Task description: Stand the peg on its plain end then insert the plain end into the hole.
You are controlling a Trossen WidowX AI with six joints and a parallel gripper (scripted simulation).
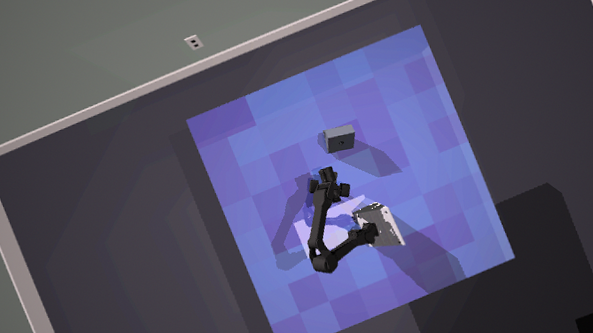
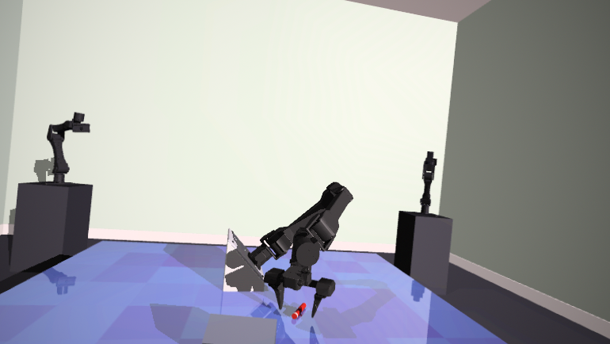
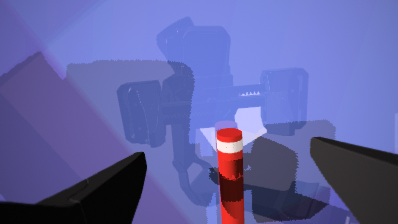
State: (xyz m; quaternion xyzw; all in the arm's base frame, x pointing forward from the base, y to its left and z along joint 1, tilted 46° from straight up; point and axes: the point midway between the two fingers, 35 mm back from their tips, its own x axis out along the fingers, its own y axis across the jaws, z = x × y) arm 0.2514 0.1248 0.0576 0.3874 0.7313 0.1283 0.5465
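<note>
The red peg lies 10 mm behind my gripper tip and 10 mm below it. The rest, counted from my gripper tip: grey sloped panel: 200 mm ahead, 130 mm to the right, 30 mm above.
</note>
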